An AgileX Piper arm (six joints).
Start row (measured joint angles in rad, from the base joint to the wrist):
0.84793, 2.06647, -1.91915, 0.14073, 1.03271, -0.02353
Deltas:
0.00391, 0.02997, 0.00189, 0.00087, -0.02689, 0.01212
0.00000, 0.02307, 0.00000, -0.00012, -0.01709, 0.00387
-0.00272, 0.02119, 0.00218, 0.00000, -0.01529, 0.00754
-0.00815, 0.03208, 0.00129, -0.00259, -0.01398, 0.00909
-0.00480, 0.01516, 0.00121, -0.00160, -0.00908, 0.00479
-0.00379, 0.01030, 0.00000, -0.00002, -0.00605, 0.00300
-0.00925, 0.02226, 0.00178, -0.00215, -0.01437, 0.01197
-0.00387, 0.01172, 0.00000, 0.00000, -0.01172, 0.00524
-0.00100, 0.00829, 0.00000, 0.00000, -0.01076, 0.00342
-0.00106, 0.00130, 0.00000, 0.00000, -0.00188, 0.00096
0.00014, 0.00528, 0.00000, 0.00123, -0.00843, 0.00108
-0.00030, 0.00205, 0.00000, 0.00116, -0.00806, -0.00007
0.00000, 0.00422, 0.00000, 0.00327, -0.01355, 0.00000
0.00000, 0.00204, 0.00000, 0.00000, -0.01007, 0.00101
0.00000, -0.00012, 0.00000, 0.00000, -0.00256, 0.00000
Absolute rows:
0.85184, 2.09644, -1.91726, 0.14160, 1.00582, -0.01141
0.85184, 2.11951, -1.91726, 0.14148, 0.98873, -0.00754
0.84912, 2.14070, -1.91508, 0.14148, 0.97344, 0.00000
0.84097, 2.17278, -1.91379, 0.13889, 0.95946, 0.00909
0.83617, 2.18794, -1.91258, 0.13729, 0.95038, 0.01388
0.83238, 2.19824, -1.91258, 0.13727, 0.94433, 0.01688
0.82313, 2.22050, -1.91080, 0.13512, 0.92996, 0.02885
0.81926, 2.23222, -1.91080, 0.13512, 0.91824, 0.03409
0.81826, 2.24051, -1.91080, 0.13512, 0.90748, 0.03751
0.81720, 2.24181, -1.91080, 0.13512, 0.90560, 0.03847
0.81734, 2.24709, -1.91080, 0.13635, 0.89717, 0.03955
0.81704, 2.24914, -1.91080, 0.13751, 0.88911, 0.03948
0.81704, 2.25336, -1.91080, 0.14078, 0.87556, 0.03948
0.81704, 2.25540, -1.91080, 0.14078, 0.86549, 0.04049
0.81704, 2.25528, -1.91080, 0.14078, 0.86293, 0.04049

